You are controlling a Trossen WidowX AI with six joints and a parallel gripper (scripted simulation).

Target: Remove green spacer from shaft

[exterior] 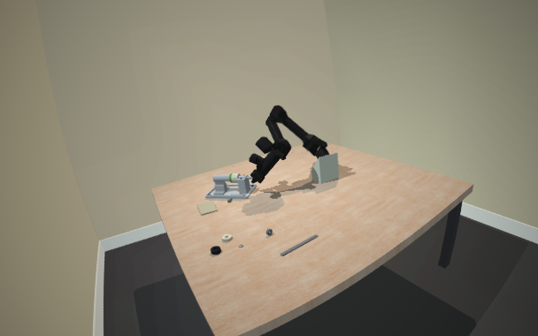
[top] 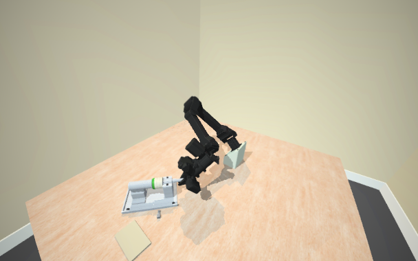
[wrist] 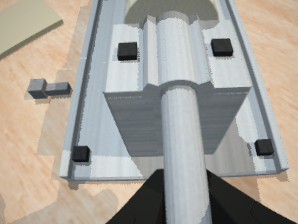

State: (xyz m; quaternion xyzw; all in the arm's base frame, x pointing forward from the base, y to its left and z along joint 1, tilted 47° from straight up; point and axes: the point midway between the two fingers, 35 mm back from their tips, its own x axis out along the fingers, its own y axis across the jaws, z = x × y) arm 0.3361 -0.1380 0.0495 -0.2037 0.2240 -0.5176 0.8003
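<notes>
My gripper tip is now 3 cm to the left of the grey shaft, 3 cm short of it and 2 cm below it. From my gripper tip the other things lie so: tan square plate (25 cm ahead, 5 cm below, 1 cm to the right); then cream spacer (6 cm to the right, 6 cm ahead, 2 cm above); then green spacer (8 cm to the right, 7 cm ahead, 2 cm above).
</notes>
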